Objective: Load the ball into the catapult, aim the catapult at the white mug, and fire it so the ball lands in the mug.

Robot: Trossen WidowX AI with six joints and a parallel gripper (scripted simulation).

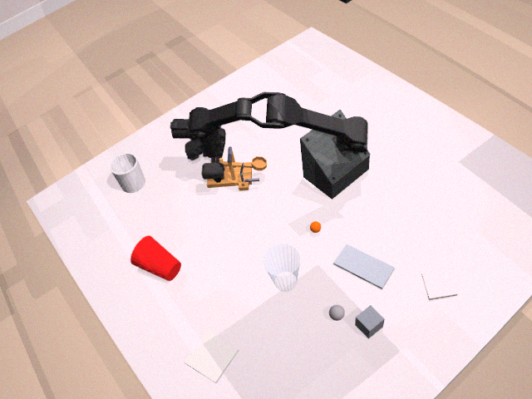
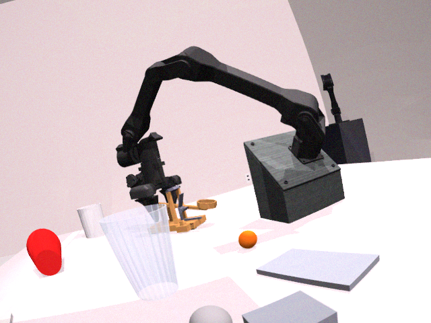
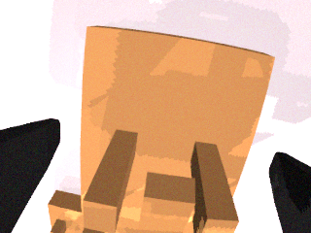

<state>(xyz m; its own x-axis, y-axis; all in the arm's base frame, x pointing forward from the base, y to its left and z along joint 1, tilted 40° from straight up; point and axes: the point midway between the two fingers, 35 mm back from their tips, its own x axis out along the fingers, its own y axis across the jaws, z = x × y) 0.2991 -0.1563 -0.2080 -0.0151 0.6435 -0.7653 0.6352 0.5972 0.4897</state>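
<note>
The orange ball is 7 cm behind my gripper tip, 36 cm to the left of it and 2 cm below it. From my gripper tip the other things lie so: wooden catapult (5 cm behind, 6 cm to the left, 2 cm above); then white mug (22 cm ahead, 19 cm to the right); then clear ribbed cup (10 cm ahead, 42 cm to the left).
</note>
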